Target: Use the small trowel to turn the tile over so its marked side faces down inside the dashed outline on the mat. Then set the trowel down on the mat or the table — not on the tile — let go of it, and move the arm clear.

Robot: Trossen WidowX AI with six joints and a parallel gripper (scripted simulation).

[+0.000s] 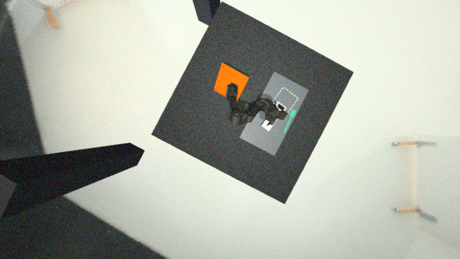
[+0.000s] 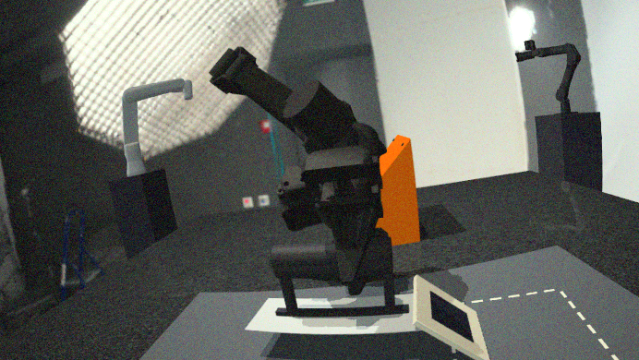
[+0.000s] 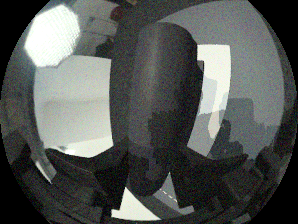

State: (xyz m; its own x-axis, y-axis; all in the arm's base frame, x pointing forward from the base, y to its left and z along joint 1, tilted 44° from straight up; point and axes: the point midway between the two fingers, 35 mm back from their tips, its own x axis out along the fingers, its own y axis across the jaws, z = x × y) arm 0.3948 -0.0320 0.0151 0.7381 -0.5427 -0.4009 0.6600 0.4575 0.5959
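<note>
The tile is 1 cm behind my gripper tip, 10 cm to the left of it and 6 cm below it. Round my gripper tip: teal trowel: 12 cm ahead, 6 cm to the left, 9 cm below; then grey mat: 2 cm behind, 4 cm to the left, 11 cm below.
</note>
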